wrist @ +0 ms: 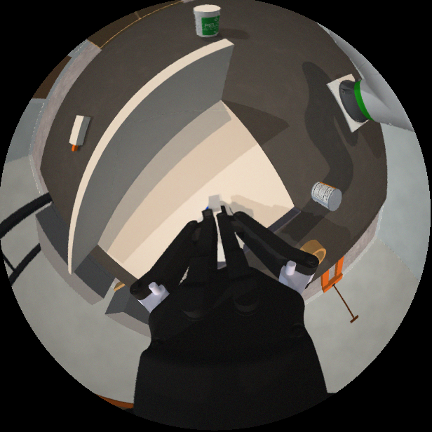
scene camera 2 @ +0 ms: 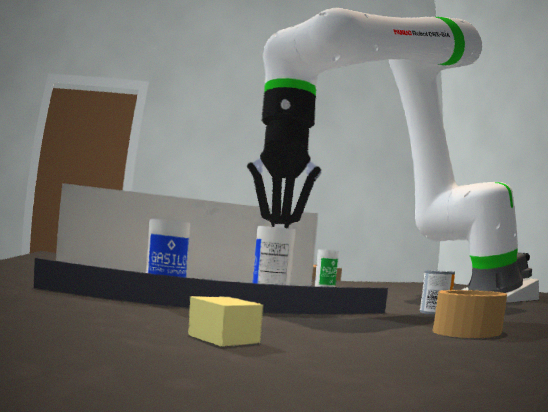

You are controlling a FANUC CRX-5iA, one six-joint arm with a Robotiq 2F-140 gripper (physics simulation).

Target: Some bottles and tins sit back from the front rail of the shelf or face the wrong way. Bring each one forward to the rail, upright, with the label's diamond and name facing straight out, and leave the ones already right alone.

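Places are measured from the arm's base along level axes (x right, y ahead, z up), in millimetres.
Where they show: arm's base, origin of its link: (scene camera 2: 495, 286).
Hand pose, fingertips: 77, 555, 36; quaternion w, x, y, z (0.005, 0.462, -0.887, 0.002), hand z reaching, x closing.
Each offset is from my fingertips to the centre of the thing, as dx, dy, dz. "spot": to the spot under its first point.
A white bottle {spot: -63, +36, +13} (scene camera 2: 275, 256) with a blue label stands upright behind the dark front rail (scene camera 2: 325, 300) (wrist: 285, 223). Its printed text panel faces out, and blue shows at its left edge. My gripper (scene camera 2: 280, 225) (wrist: 214, 202) points down, its fingers shut together at the bottle's top. The bottle's full width extends past both fingers; the tips' exact contact with it is hidden. Another white bottle (scene camera 2: 169, 250) stands upright at the left behind the rail, its blue label's diamond and GASILO name facing out. The gripper body hides that bottle in the wrist view.
A green-labelled white tub {spot: +299, -294, -18} (scene camera 2: 326, 269) (wrist: 206, 21) stands beyond the back panel (scene camera 2: 220, 235) (wrist: 165, 120). A grey tin {-193, -204, -30} (scene camera 2: 437, 292) (wrist: 326, 196) stands right of the shelf, near a round orange container {-370, -85, -40} (scene camera 2: 469, 315). A yellow block {-322, +214, -46} (scene camera 2: 225, 321) lies before the rail.
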